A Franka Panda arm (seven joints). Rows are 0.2 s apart.
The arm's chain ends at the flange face. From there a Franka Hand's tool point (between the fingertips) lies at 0.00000 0.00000 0.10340 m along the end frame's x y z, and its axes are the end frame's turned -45 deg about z.
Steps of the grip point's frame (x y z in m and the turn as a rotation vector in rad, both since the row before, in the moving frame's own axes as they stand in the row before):
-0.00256, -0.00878, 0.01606, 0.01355, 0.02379, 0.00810
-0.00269, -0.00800, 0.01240, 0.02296, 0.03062, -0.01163
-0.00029, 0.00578, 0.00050, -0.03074, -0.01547, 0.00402
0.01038, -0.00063, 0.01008, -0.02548, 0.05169, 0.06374
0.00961, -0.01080, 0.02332, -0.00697, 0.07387, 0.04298
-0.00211, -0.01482, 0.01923, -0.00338, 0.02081, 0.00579
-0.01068, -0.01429, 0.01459, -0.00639, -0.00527, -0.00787
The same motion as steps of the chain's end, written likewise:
-0.00878, -0.00167, 0.01610, 0.02640, 0.00724, 0.00810
-0.00810, 0.00016, 0.01248, 0.03789, 0.00542, -0.01163
0.00277, 0.00091, 0.00056, -0.03268, 0.01080, 0.00402
0.00120, -0.00605, 0.01025, 0.01853, 0.05457, 0.06374
-0.00685, -0.00967, 0.02360, 0.04731, 0.05716, 0.04298
-0.01374, -0.00772, 0.01925, 0.01232, 0.01710, 0.00579
-0.01774, -0.00340, 0.01459, -0.00824, 0.00079, -0.00787

